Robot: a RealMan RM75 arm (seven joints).
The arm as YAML. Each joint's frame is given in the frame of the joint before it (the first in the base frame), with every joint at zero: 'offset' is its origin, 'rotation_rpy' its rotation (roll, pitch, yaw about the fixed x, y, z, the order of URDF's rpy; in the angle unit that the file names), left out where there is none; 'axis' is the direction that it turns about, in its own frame. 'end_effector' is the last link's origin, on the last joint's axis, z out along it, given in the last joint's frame.
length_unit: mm
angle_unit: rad
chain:
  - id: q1
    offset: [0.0, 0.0, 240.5]
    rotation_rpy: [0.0, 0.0, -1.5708]
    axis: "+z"
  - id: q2
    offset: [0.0, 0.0, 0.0]
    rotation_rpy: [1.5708, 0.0, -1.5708]
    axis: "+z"
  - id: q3
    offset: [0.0, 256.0, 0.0]
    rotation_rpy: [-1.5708, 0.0, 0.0]
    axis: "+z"
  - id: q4
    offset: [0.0, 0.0, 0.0]
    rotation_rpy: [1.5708, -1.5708, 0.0]
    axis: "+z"
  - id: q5
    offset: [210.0, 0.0, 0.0]
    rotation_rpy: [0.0, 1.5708, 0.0]
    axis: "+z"
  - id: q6
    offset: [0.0, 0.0, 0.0]
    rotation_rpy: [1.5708, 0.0, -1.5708]
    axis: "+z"
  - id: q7
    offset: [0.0, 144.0, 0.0]
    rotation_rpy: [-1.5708, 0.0, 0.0]
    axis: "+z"
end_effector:
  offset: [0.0, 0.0, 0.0]
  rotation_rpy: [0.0, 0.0, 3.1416]
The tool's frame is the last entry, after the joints.
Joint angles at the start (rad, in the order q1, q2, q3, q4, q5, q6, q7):
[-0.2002 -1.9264 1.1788 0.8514 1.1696 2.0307 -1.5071]
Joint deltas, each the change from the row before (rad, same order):
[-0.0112 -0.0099 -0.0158 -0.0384 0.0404 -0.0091 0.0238]
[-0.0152 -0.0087 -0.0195 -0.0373 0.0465 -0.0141 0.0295]
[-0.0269 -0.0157 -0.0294 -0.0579 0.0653 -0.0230 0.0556]
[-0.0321 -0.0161 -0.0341 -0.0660 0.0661 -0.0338 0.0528]
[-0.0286 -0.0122 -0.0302 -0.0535 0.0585 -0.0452 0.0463]
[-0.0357 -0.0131 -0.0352 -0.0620 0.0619 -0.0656 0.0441]
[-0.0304 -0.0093 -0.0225 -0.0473 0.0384 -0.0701 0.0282]
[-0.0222 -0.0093 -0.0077 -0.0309 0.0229 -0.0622 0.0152]
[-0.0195 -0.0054 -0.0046 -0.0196 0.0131 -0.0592 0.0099]
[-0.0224 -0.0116 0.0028 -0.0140 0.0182 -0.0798 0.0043]
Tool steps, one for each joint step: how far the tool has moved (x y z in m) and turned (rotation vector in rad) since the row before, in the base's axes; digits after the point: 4 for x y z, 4 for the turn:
[-0.0047 0.0017 -0.0074 -0.0018 0.0128 0.0225]
[-0.0044 0.0029 -0.0074 0.0039 0.0203 0.0183]
[-0.0048 0.0047 -0.0121 0.0135 0.0251 0.0167]
[-0.0045 0.0059 -0.0135 0.0115 0.0257 0.0254]
[-0.0041 0.0065 -0.0122 0.0155 0.0343 0.0253]
[-0.0043 0.0088 -0.0145 0.0163 0.0431 0.0372]
[-0.0031 0.0091 -0.0119 0.0167 0.0406 0.0375]
[-0.0017 0.0070 -0.0105 0.0089 0.0349 0.0303]
[-0.0014 0.0078 -0.0071 0.0150 0.0349 0.0253]
[-0.0008 0.0092 -0.0106 0.0120 0.0499 0.0297]

